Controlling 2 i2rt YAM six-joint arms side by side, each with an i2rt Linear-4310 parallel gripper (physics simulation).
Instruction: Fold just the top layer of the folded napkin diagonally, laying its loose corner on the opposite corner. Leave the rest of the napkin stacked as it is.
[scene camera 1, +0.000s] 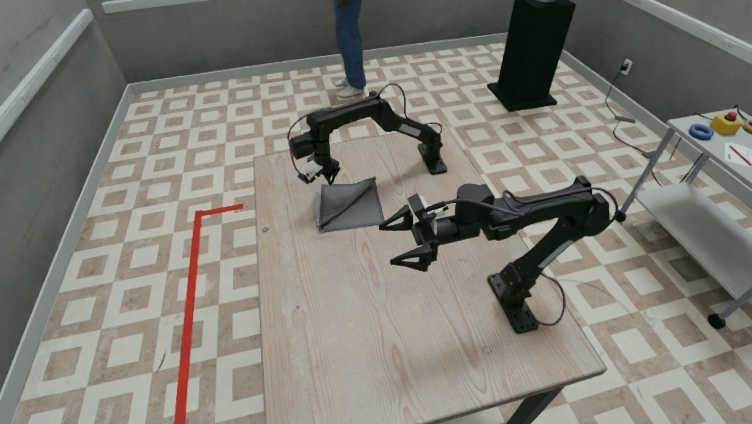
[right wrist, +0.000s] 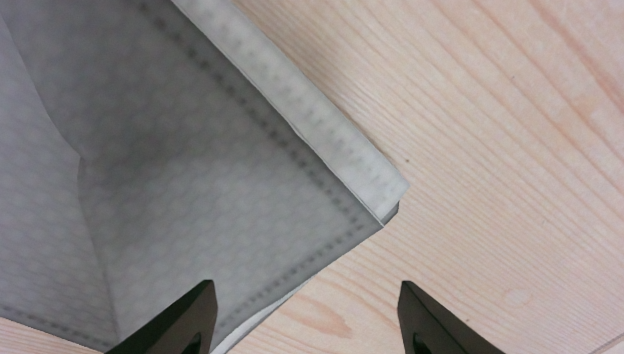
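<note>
The grey napkin (scene camera 1: 357, 209) (right wrist: 200, 210) lies on the table. In scene camera 1 a raised diagonal ridge runs from its upper right corner to its lower left corner, with a flap over the upper left half. In the right wrist view, the flap's stitched corner lies near a layered corner, and a paler strip of a lower layer shows beyond its edge. My right gripper (scene camera 1: 318, 180) (right wrist: 307, 293) is partly open and empty, above the napkin's upper left corner. My left gripper (scene camera 1: 386, 244) is wide open and empty, beside the lower right corner. Its fingertips seem not to touch the cloth.
The wooden table (scene camera 1: 337, 326) carries both arm bases. A grey cart (scene camera 1: 700, 223) stands at the right, off the table. A person (scene camera 1: 350, 47) and a black pedestal (scene camera 1: 536, 52) stand behind the table. Red tape (scene camera 1: 188, 294) marks the floor at the left.
</note>
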